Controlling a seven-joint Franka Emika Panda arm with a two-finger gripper.
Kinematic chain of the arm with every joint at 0, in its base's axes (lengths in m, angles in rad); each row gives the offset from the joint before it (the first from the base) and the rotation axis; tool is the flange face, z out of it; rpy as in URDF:
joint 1: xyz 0 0 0.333 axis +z
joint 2: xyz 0 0 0 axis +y
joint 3: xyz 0 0 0.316 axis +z
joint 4: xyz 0.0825 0 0 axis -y
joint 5: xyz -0.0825 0 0.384 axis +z
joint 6: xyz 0 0 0 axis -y
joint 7: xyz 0.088 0 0 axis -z
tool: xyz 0 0 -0.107 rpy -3.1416 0 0
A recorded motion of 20 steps. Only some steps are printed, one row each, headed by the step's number.
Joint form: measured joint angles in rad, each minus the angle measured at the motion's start. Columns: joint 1, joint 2, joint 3, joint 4, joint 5, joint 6, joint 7.
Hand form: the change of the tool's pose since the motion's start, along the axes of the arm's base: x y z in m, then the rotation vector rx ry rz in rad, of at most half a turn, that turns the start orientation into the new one. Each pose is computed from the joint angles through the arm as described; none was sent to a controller.
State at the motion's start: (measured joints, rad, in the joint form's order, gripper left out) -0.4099 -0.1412 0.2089 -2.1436 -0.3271 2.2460 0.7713
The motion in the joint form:
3: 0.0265 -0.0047 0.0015 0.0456 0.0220 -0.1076 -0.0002
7: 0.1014 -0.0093 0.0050 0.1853 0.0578 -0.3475 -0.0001
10: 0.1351 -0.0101 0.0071 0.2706 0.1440 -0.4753 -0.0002
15: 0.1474 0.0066 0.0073 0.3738 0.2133 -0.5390 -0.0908
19: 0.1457 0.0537 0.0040 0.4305 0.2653 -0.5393 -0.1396
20: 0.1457 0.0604 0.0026 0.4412 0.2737 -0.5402 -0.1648
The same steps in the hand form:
3: 0.0000 0.0119 0.0138 0.0151 0.0490 -0.0129
7: 0.0009 0.0486 0.0614 0.0373 0.1304 -0.0130
10: -0.0022 0.0722 0.0900 0.1187 0.1616 -0.0187
15: 0.0025 0.0841 0.1245 0.1770 0.1553 0.0728
19: 0.0177 0.0833 0.1269 0.2316 0.1489 0.1194
20: 0.0199 0.0828 0.1284 0.2376 0.1494 0.1434

